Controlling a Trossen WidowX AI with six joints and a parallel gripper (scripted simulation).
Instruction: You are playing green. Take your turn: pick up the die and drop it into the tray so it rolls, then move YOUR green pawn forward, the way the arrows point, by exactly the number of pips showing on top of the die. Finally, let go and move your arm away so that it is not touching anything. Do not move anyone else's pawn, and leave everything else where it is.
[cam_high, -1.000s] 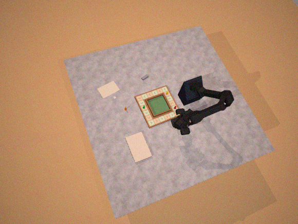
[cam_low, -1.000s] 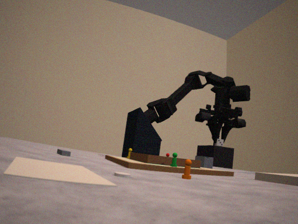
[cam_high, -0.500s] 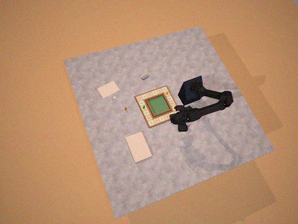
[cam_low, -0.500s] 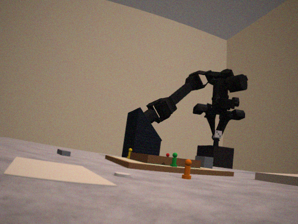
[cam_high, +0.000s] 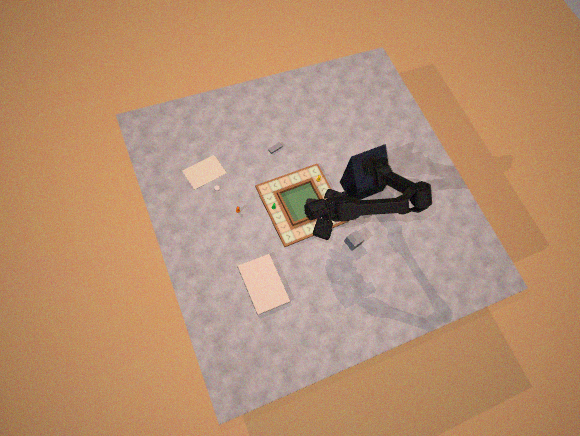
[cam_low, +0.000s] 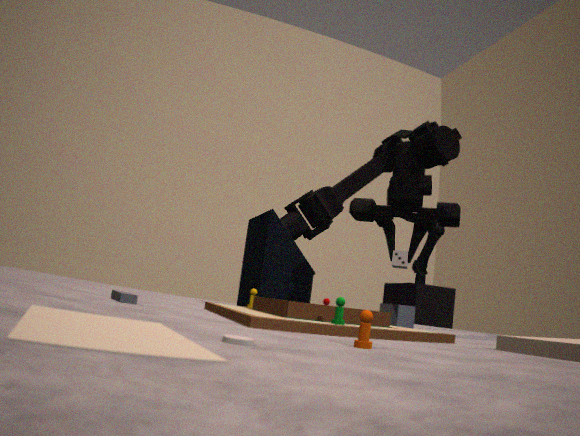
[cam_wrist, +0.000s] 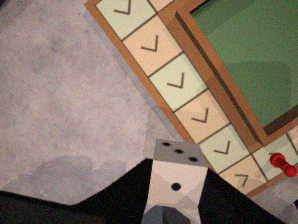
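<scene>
The green pawn lies 17 cm to the right of my gripper tip, 11 cm ahead of it and 9 cm below it. From my gripper tip the other things lie so: red pawn (11 cm behind, 9 cm below, 7 cm to the right); white die (right at my gripper tip); green tray (14 cm to the right, 11 cm below).
</scene>
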